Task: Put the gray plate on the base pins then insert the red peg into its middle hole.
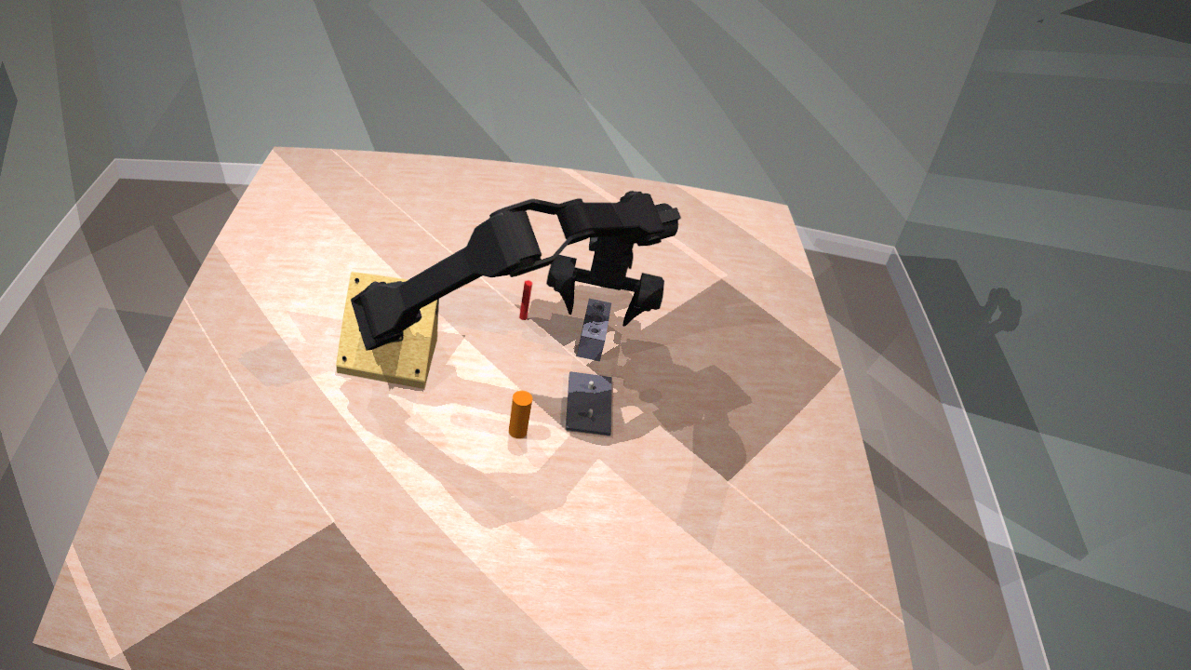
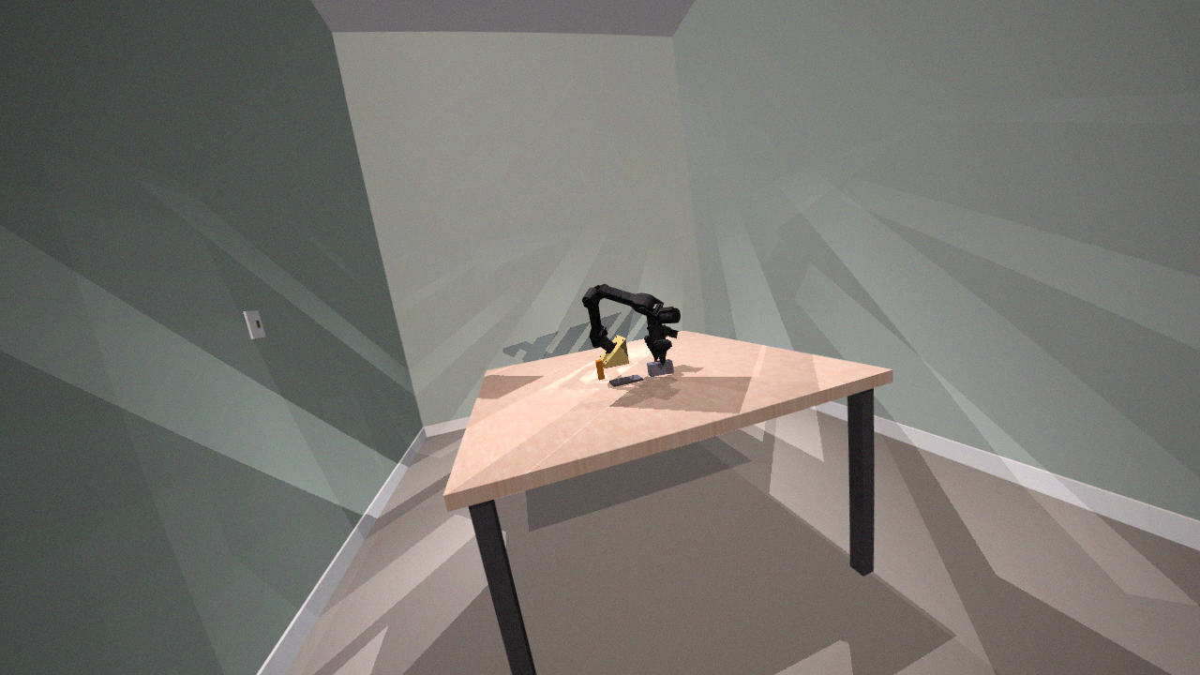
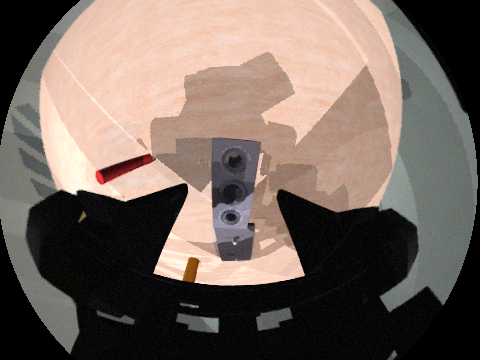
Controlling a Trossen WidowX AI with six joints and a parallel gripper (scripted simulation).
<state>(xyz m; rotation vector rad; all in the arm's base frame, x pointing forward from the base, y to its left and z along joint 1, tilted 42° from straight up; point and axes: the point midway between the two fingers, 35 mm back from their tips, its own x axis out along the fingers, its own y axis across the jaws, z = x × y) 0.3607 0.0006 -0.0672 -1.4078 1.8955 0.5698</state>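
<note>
Right now my gripper tip is 10 mm above the gray plate. Round my gripper tip: orange cylinder (150 mm behind, 200 mm to the right, 10 mm below); then red peg (120 mm behind, 50 mm to the left, 10 mm below); then gray base (30 mm behind, 150 mm to the right, 40 mm below).
</note>
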